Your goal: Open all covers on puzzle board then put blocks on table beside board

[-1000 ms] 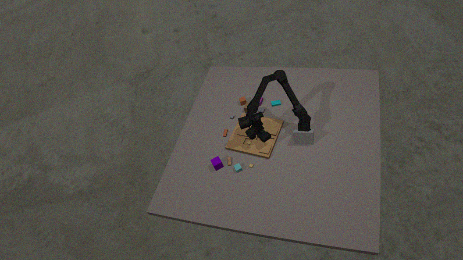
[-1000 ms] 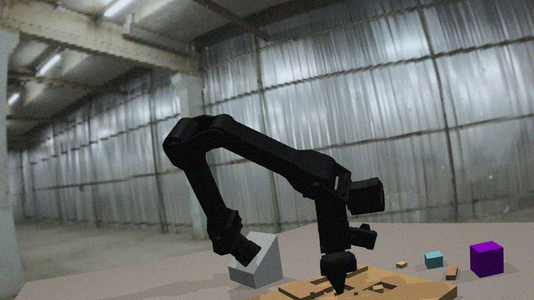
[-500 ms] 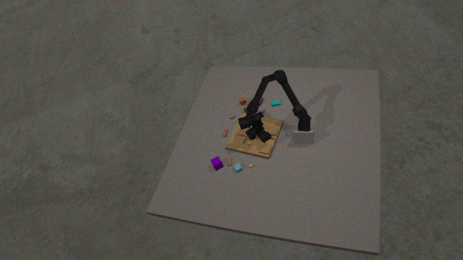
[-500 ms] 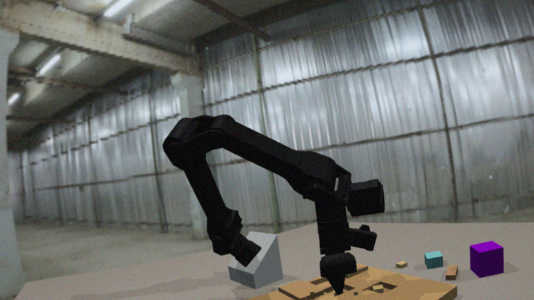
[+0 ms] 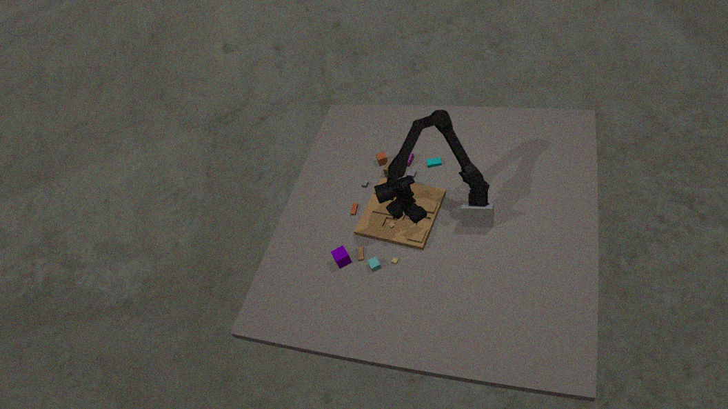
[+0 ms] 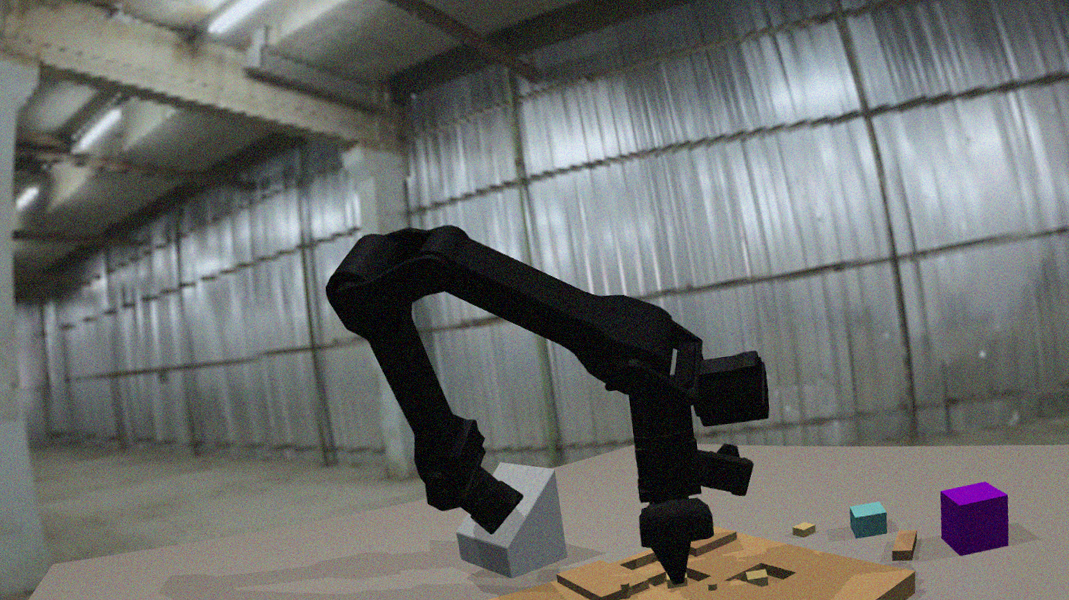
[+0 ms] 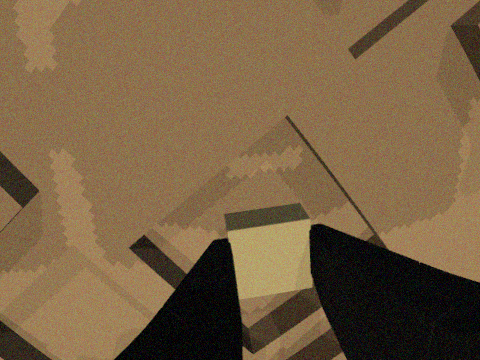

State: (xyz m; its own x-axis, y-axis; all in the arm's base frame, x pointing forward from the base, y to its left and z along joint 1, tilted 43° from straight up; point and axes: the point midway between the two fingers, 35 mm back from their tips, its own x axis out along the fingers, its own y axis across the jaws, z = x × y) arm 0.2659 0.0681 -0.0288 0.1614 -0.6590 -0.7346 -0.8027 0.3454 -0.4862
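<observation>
The light blue block lies 70 mm ahead of my gripper tip, 240 mm to the left of it and 10 mm below it. The rest, counted from my gripper tip: brown block 160 mm ahead, 220 mm to the right; then teal block 10 mm behind, 310 mm to the right, 10 mm below; then orange piece 140 mm ahead, 200 mm to the left, 20 mm below.
</observation>
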